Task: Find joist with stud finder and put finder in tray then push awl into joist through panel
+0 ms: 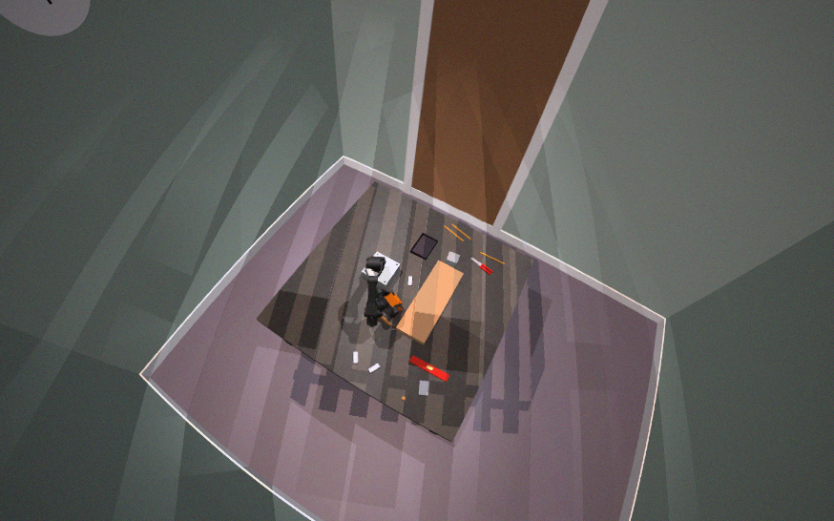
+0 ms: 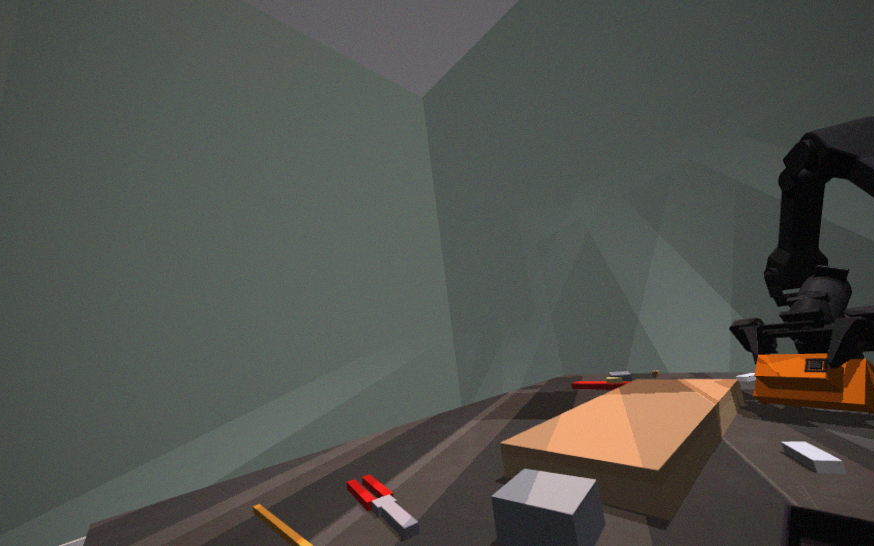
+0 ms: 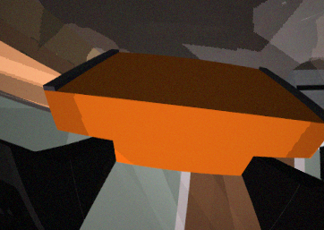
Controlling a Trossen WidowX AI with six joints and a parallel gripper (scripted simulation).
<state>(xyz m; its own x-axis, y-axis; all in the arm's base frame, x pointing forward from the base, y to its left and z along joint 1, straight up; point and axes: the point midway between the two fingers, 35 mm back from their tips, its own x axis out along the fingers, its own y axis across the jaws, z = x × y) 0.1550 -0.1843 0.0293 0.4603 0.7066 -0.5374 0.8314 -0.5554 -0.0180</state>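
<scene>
My gripper tip is now 5 cm past the yellow-handled awl, 11 cm to the left of it and 7 cm above it. From my gripper tip the other things lie so: red level: 31 cm ahead, 30 cm to the right, 6 cm below; orange stud finder: 1 cm behind, 1 cm to the left, 1 cm below; square indicator: 2 cm behind, 2 cm to the left.
</scene>
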